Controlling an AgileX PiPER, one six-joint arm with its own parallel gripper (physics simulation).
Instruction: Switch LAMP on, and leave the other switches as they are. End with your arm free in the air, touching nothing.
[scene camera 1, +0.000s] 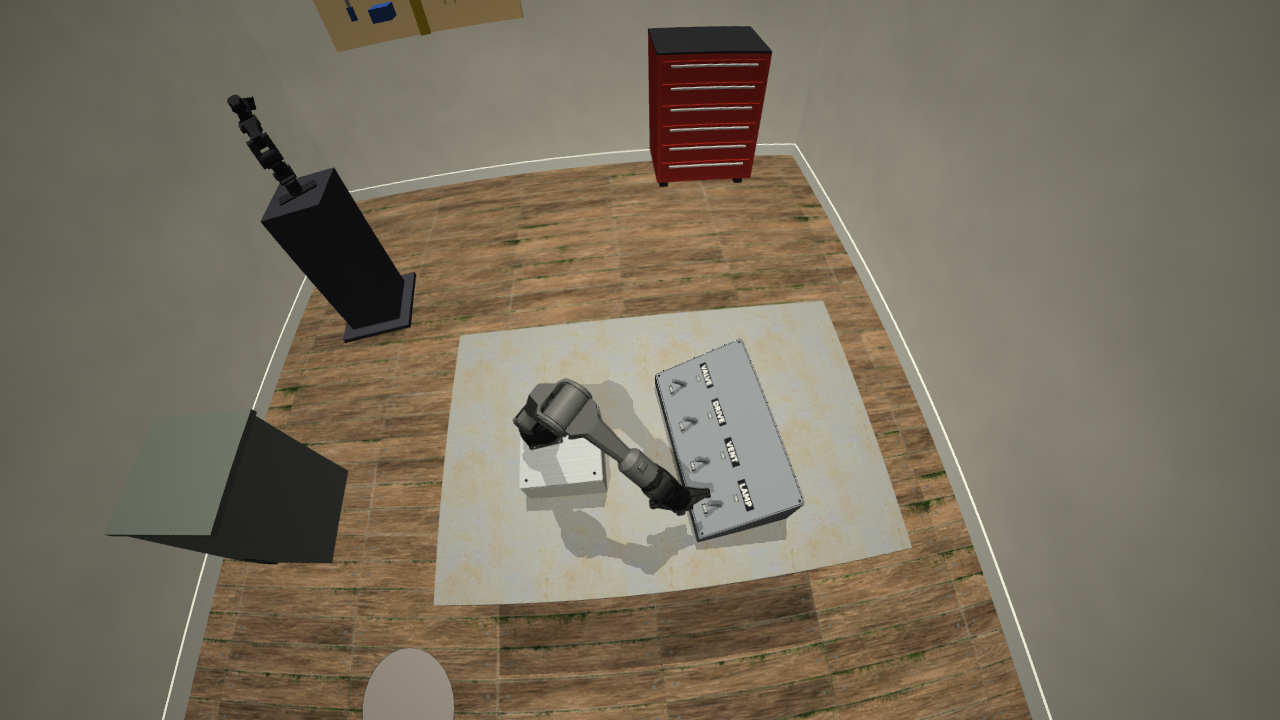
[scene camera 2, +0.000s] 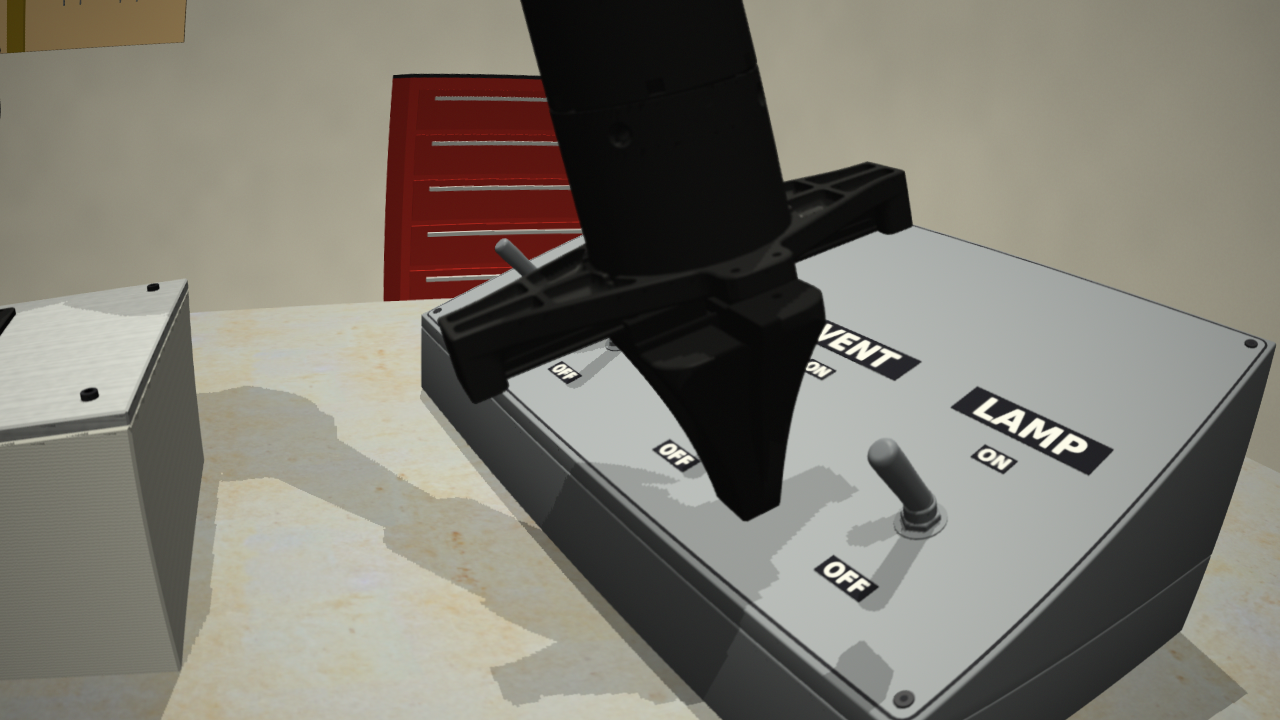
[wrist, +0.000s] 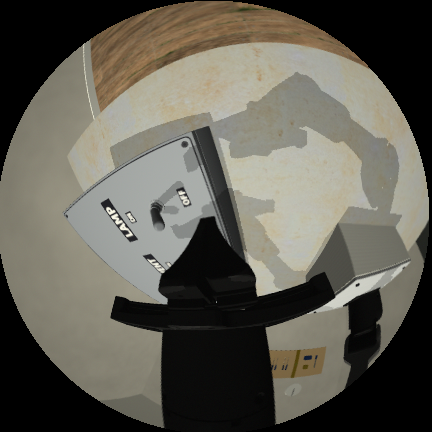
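Note:
The grey sloped switch panel (scene camera 1: 771, 447) (scene camera 2: 1109, 376) (wrist: 102, 182) carries four toggle levers. The LAMP lever (scene camera 1: 711, 506) (scene camera 2: 902, 479) (wrist: 158, 217) leans toward its OFF side. The VALVE lever (scene camera 1: 677, 386) (scene camera 2: 514, 256), DRIVE lever (scene camera 1: 687, 422) and VENT lever (scene camera 1: 699, 462) lean the same way in scene camera 1. My gripper (scene camera 1: 705, 493) (scene camera 2: 750, 513) (wrist: 209, 224) is shut and empty, its tips pointing down just above the panel's lower part, on the VENT side of the LAMP lever and apart from it. It hides the VENT lever in scene camera 2.
The arm's white base block (scene camera 1: 562, 465) (scene camera 2: 80, 537) (wrist: 350, 255) stands on the pale mat (scene camera 1: 510, 555), to the panel's left in scene camera 1. A red drawer cabinet (scene camera 1: 707, 116) (scene camera 2: 478, 197), a black pedestal (scene camera 1: 344, 259) and a dark box (scene camera 1: 290, 492) stand farther off.

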